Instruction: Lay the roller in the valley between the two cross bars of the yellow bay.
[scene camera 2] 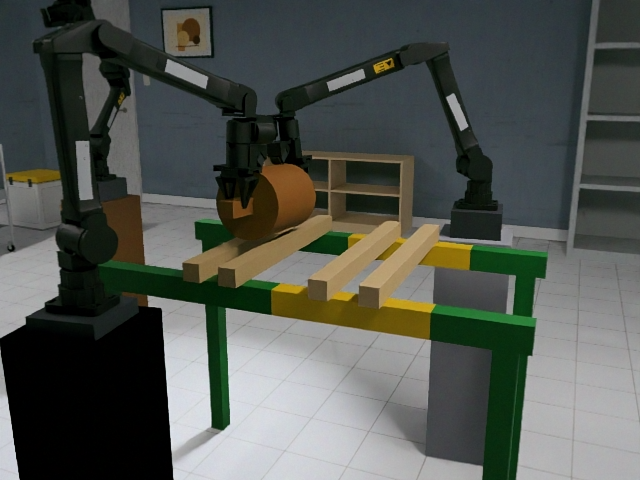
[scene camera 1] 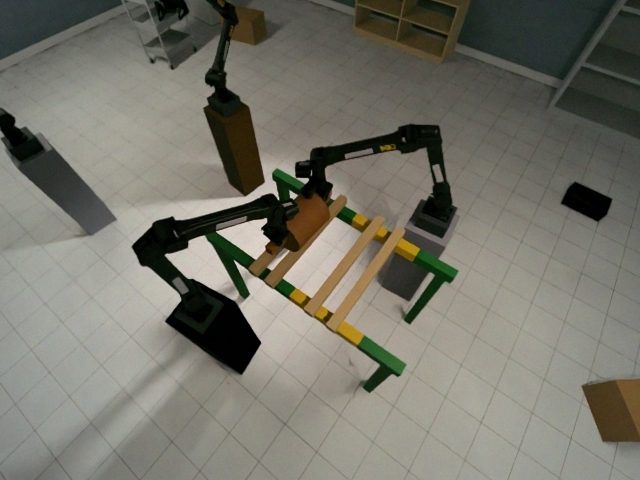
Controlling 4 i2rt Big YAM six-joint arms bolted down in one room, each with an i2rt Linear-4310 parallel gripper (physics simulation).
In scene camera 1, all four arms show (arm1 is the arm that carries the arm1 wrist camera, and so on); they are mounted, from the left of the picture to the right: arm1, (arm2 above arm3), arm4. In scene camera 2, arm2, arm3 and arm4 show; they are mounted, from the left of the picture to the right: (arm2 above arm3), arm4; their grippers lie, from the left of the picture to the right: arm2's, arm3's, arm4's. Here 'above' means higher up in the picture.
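Note:
The orange roller [scene camera 1: 308, 219] [scene camera 2: 295, 198] hangs level slightly above the two wooden bars in the green stretch, apart from the yellow bay. Arm3's gripper [scene camera 1: 276, 238] [scene camera 2: 236, 201] is shut on its near end tab. Arm4's gripper [scene camera 1: 316, 193] [scene camera 2: 305, 165] is at the far end; its fingertips are mostly hidden, but the raised, level roller shows it held there too. The yellow bay's left cross bar [scene camera 1: 345, 266] [scene camera 2: 356, 258] and right cross bar [scene camera 1: 368, 281] [scene camera 2: 402, 266] have an empty valley between them. Arm2's gripper [scene camera 1: 172, 14] is open, far back. Arm1's gripper is out of view.
The green frame [scene camera 1: 382, 356] [scene camera 2: 480, 330] carries the bars on two rails. Under the roller lie another left bar [scene camera 1: 261, 263] [scene camera 2: 199, 263] and right bar [scene camera 1: 281, 273] [scene camera 2: 235, 268]. Arm4's grey pedestal [scene camera 1: 405, 273] [scene camera 2: 457, 372] stands beside the far rail.

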